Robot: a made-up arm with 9 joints. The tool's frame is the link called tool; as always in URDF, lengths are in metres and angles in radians. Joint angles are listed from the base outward.
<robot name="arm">
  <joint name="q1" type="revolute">
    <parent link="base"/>
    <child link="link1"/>
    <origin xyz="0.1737 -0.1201 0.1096"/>
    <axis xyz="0 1 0"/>
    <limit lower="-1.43" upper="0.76"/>
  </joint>
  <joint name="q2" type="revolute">
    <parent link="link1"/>
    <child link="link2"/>
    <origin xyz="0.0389 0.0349 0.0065"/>
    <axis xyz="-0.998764 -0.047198 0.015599"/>
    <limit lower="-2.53" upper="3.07"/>
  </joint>
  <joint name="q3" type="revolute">
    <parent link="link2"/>
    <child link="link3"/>
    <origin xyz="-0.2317 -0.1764 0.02"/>
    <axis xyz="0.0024 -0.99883 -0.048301"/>
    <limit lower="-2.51" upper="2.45"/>
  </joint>
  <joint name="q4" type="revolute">
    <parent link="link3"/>
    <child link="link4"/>
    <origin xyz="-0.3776 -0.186 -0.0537"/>
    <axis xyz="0 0 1"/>
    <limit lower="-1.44" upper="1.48"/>
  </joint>
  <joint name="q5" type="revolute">
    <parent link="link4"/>
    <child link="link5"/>
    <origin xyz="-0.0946 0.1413 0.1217"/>
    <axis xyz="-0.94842 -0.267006 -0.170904"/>
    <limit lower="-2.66" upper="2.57"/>
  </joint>
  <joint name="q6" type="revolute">
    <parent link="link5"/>
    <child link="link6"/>
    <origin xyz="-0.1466 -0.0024 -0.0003"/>
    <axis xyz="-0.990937 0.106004 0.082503"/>
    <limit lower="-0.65" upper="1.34"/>
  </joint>
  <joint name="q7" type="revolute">
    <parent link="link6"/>
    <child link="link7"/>
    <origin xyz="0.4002 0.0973 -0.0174"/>
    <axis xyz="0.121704 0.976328 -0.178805"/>
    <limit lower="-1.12" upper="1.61"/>
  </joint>
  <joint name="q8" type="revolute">
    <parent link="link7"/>
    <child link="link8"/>
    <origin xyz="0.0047 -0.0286 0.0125"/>
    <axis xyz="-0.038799 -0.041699 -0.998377"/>
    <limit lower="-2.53" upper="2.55"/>
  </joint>
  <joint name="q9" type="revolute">
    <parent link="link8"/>
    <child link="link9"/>
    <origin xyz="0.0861 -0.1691 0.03"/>
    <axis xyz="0 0 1"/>
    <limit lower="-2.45" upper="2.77"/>
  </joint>
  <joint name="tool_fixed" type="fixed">
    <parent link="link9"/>
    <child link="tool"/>
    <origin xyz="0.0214 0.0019 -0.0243" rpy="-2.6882 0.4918 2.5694"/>
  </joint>
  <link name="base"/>
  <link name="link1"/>
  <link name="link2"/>
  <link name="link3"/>
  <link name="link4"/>
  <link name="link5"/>
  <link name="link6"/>
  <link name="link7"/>
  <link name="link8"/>
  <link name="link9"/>
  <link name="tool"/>
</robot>
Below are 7 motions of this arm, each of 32 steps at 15 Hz.
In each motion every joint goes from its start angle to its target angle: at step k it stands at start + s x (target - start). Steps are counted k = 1, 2, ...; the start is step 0. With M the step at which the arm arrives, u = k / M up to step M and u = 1 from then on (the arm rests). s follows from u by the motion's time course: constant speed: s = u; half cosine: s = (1 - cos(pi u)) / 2; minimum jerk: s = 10 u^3 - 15 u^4 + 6 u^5.
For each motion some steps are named. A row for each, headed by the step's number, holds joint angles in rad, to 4 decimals.
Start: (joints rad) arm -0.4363 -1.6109 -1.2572 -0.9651 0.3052 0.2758 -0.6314 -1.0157 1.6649
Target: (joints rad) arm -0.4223 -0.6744 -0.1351 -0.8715 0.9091 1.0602 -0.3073 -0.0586 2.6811
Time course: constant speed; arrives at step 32
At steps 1, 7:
1: -0.4359 -1.5816 -1.2221 -0.9622 0.3241 0.3003 -0.6213 -0.9858 1.6967
7: -0.4332 -1.4060 -1.0117 -0.9446 0.4373 0.4474 -0.5605 -0.8063 1.8872

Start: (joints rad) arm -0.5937 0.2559 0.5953 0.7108 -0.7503 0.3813 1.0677 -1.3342 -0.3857
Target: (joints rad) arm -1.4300 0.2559 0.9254 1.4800 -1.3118 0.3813 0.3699 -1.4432 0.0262
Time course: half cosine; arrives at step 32
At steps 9, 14, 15, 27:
9: -0.7466 0.2559 0.6556 0.8514 -0.8529 0.3813 0.9401 -1.3541 -0.3104
14: -0.9303 0.2559 0.7282 1.0204 -0.9763 0.3813 0.7869 -1.3781 -0.2199
15: -0.9709 0.2559 0.7442 1.0577 -1.0035 0.3813 0.7530 -1.3834 -0.1999
27: -1.3806 0.2559 0.9059 1.4346 -1.2786 0.3813 0.4111 -1.4368 0.0019

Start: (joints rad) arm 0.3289 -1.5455 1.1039 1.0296 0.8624 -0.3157 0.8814 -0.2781 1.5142
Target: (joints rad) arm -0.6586 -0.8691 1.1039 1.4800 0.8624 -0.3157 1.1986 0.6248 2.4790
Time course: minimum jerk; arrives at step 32
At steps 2, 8, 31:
2: 0.3267 -1.5440 1.1039 1.0306 0.8624 -0.3157 0.8821 -0.2761 1.5163
8: 0.2267 -1.4755 1.1039 1.0762 0.8624 -0.3157 0.9142 -0.1846 1.6141
31: -0.6583 -0.8693 1.1039 1.4799 0.8624 -0.3157 1.1985 0.6245 2.4787

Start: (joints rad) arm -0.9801 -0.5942 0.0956 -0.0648 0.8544 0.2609 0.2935 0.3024 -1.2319
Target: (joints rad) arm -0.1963 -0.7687 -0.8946 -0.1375 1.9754 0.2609 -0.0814 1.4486 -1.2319
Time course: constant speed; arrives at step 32
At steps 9, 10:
9: -0.7597 -0.6433 -0.1829 -0.0852 1.1697 0.2609 0.1881 0.6248 -1.2319
10: -0.7352 -0.6487 -0.2138 -0.0875 1.2047 0.2609 0.1763 0.6606 -1.2319

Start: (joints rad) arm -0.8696 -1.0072 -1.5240 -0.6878 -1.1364 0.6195 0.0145 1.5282 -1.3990
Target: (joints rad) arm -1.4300 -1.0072 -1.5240 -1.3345 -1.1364 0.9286 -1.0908 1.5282 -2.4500
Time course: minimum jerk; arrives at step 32
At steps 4, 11, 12, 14, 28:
4: -0.8786 -1.0072 -1.5240 -0.6982 -1.1364 0.6245 -0.0032 1.5282 -1.4159
11: -0.9960 -1.0072 -1.5240 -0.8337 -1.1364 0.6892 -0.2348 1.5282 -1.6360
12: -1.0238 -1.0072 -1.5240 -0.8658 -1.1364 0.7046 -0.2897 1.5282 -1.6882
14: -1.0848 -1.0072 -1.5240 -0.9362 -1.1364 0.7382 -0.4100 1.5282 -1.8026
28: -1.4210 -1.0072 -1.5240 -1.3241 -1.1364 0.9236 -1.0731 1.5282 -2.4331

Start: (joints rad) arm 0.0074 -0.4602 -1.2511 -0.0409 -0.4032 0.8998 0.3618 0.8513 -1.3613
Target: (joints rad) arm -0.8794 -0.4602 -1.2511 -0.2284 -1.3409 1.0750 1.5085 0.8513 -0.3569
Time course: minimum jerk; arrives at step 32
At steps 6, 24, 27, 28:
6: -0.0358 -0.4602 -1.2511 -0.0500 -0.4489 0.9083 0.4177 0.8513 -1.3123
24: -0.7876 -0.4602 -1.2511 -0.2090 -1.2438 1.0569 1.3898 0.8513 -0.4609
27: -0.8530 -0.4602 -1.2511 -0.2228 -1.3130 1.0698 1.4744 0.8513 -0.3868
28: -0.8652 -0.4602 -1.2511 -0.2254 -1.3258 1.0722 1.4901 0.8513 -0.3730

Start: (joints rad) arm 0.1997 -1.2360 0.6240 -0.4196 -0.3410 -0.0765 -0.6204 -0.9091 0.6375
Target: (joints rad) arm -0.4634 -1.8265 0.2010 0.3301 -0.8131 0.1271 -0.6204 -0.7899 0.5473
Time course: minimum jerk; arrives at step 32
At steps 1, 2, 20, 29, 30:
1: 0.1995 -1.2362 0.6239 -0.4194 -0.3411 -0.0764 -0.6204 -0.9091 0.6375
2: 0.1982 -1.2373 0.6231 -0.4179 -0.3420 -0.0760 -0.6204 -0.9088 0.6373
20: -0.2809 -1.6640 0.3174 0.1238 -0.6832 0.0711 -0.6204 -0.8227 0.5721
29: -0.4587 -1.8223 0.2040 0.3248 -0.8097 0.1256 -0.6204 -0.7907 0.5479
30: -0.4619 -1.8252 0.2019 0.3284 -0.8121 0.1266 -0.6204 -0.7902 0.5475

